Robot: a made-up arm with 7 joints.
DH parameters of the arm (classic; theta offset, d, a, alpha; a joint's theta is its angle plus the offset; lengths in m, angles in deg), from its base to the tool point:
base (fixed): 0 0 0 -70
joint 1: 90 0 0 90
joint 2: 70 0 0 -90
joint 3: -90 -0.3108 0.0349 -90
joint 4: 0 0 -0.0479 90
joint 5: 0 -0.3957 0 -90
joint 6: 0 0 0 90
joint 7: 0 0 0 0
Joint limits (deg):
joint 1: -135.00..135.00
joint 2: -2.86..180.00
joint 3: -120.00..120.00
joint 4: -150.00..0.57
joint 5: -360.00..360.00
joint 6: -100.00..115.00
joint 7: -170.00..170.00
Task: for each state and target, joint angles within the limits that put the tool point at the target. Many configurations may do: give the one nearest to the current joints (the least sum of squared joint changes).
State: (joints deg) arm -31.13 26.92 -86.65 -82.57 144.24 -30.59 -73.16
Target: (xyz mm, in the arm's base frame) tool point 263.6 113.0 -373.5
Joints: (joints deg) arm -30.22 80.65 -85.69 -111.36 144.24 -30.59 -73.16
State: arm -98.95 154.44 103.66 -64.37 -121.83 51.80 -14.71
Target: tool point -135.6 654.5 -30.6
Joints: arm -117.42 105.81 120.00 -53.30 -121.83 51.80 -14.71
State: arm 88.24 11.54 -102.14 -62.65 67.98 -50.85 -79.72
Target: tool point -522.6 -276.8 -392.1
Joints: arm 61.06 -2.82 -95.64 -21.49 67.98 -50.85 -79.72
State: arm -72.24 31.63 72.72 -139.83 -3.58 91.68 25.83
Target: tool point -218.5 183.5 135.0
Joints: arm -82.79 70.70 83.40 -142.35 -3.58 91.68 25.83
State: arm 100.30 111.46 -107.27 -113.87 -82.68 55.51 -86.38
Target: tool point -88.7 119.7 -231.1
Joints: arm 50.90 120.04 -58.32 -149.89 -82.68 55.51 -86.38
